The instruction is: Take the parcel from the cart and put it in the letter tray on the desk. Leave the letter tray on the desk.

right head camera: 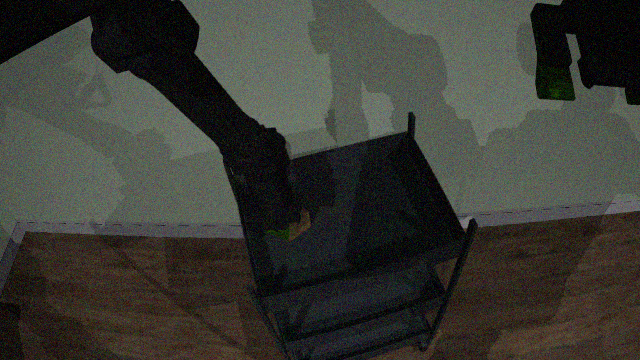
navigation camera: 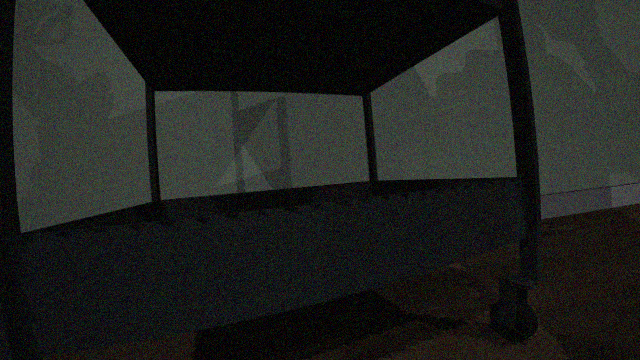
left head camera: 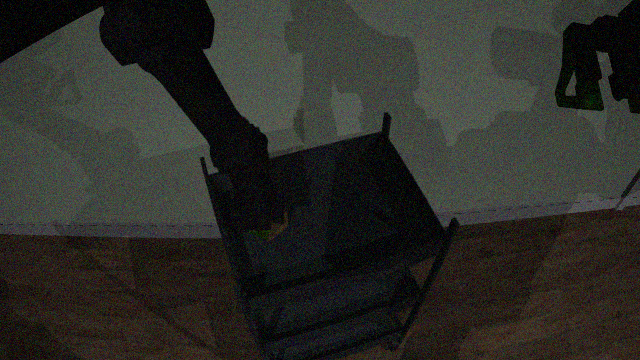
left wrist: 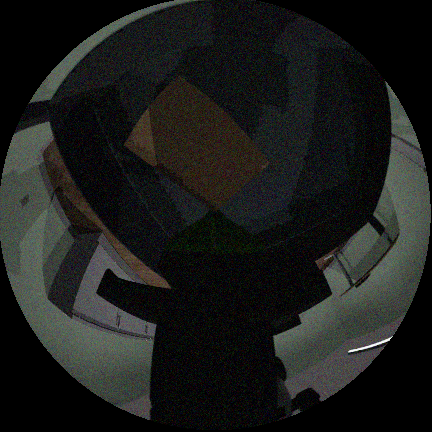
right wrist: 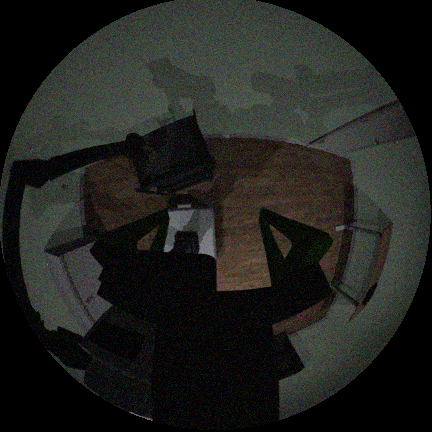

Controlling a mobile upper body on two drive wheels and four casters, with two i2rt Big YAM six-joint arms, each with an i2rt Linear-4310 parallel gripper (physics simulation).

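Frame: origin at the left arm's base, x ahead, y left, z up, level; metres.
Seen in the pictures: left gripper, fingertip midpoint: [right head camera: 287, 237] [left head camera: 266, 237] [left wrist: 213, 212] [right wrist: 149, 161]; right gripper, fingertip midpoint: [right head camera: 584, 94] [left head camera: 595, 102] [right wrist: 213, 212].
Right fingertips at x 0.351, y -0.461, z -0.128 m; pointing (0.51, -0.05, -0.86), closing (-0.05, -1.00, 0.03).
Note:
Pixels of each thing's top centre, then the offset from my right fingertips to it. "spot": a spot on its surface instead.
- brown cardboard parcel, middle of its top: [left wrist: 197, 147] [right wrist: 147, 151] dx +0.337, dy +0.360, dz -0.569 m
- cart's lower shelf, surface spot: [navigation camera: 268, 251] spot: dx +0.145, dy +0.255, dz -1.108 m
- caster, surface spot: [navigation camera: 512, 320] spot: dx +0.229, dy -0.001, dz -1.250 m
The scene is very dark. A brown cardboard parcel [left wrist: 197, 141] lies tilted on the top shelf of a dark three-shelf cart [left head camera: 331, 214]. Only a corner of the parcel shows in the head views [right head camera: 301, 226]. My left gripper [left wrist: 213, 212] [left head camera: 260, 232] is down in the cart's top shelf at its left side, shut with nothing between the green fingers. Its tips are at the parcel's near corner; I cannot tell whether they touch it. My right gripper [left head camera: 579, 96] is open and empty, held high at the right [right wrist: 213, 238]. I cannot make out a desk or letter tray.
The cart [right head camera: 348, 214] stands on a wooden floor close to a pale wall with a light skirting board [left head camera: 536, 210]. The navigation view shows the cart's lower shelf [navigation camera: 268, 251] very close, with a caster [navigation camera: 512, 320] at the right.

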